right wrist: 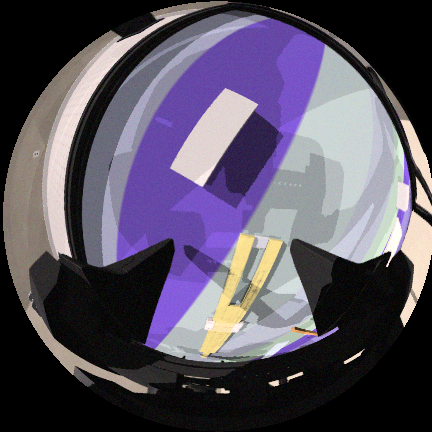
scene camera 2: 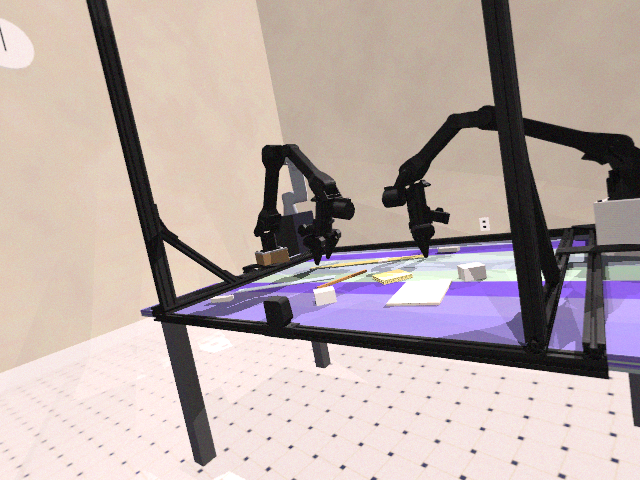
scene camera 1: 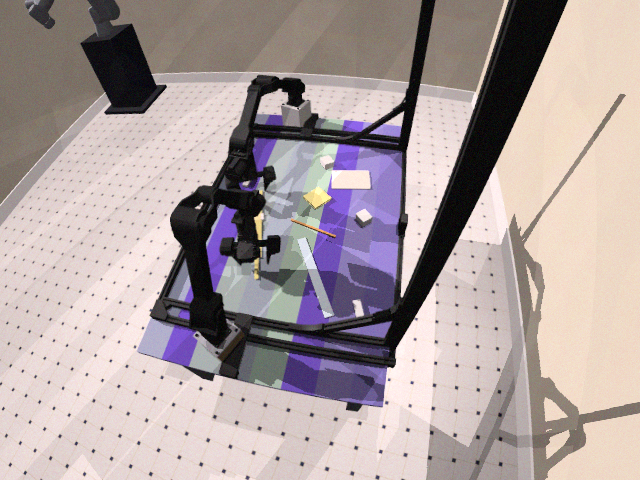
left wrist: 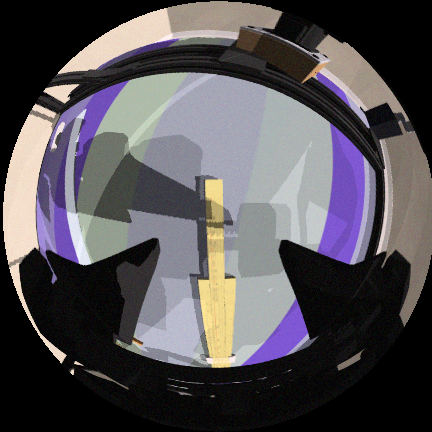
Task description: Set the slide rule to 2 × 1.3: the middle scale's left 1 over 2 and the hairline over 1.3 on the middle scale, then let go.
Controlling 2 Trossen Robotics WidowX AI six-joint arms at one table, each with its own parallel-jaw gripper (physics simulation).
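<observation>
The yellow slide rule [scene camera 1: 258, 227] [scene camera 2: 372, 261] [left wrist: 216, 310] [right wrist: 231, 295] lies flat. In the left wrist view its narrow middle scale [left wrist: 214, 192] sticks out past the wider body; in the right wrist view an open slot lies between the two rails at the other end. The pale cursor [left wrist: 220, 360] [right wrist: 225, 326] sits across the body. The numbers and the hairline are too small to read. My left gripper [scene camera 1: 256, 257] [scene camera 2: 323, 258] [left wrist: 220, 246] is open above the protruding middle scale. My right gripper [scene camera 2: 425, 255] [right wrist: 234, 245] is open above the slotted end, holding nothing.
A white block [right wrist: 215, 135] lies beside the slotted end. An orange stick [scene camera 1: 313, 227] [scene camera 2: 341, 279], a pale strip [scene camera 1: 315, 276], a yellow pad [scene camera 1: 316, 197] [scene camera 2: 392, 277], a cream slab [scene camera 1: 351, 179] [scene camera 2: 419, 292] and white blocks [scene camera 1: 363, 217] [scene camera 2: 471, 271] lie elsewhere on the table.
</observation>
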